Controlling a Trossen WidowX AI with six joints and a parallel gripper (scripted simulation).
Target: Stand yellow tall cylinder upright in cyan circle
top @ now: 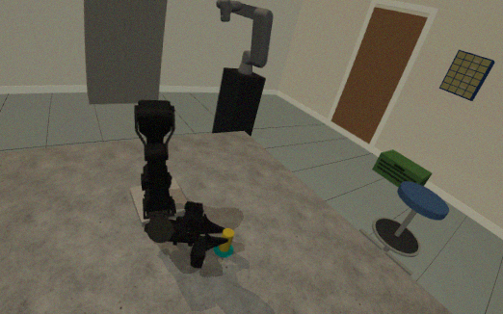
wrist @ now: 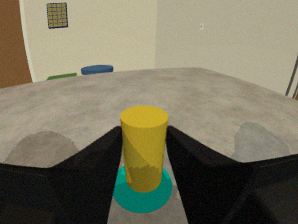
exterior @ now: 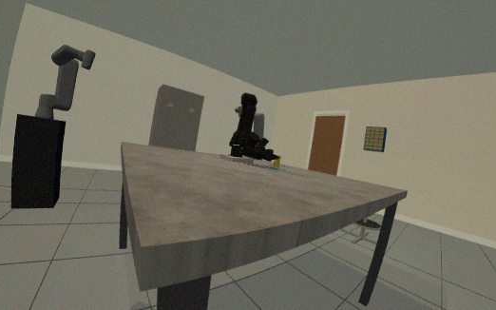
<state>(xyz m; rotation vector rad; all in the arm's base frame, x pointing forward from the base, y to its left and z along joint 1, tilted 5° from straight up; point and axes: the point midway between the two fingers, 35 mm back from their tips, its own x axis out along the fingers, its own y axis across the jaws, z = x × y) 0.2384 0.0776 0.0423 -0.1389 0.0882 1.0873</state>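
Now: gripper tip 2 cm above the yellow tall cylinder. Round my gripper tip: cyan circle: 6 cm below.
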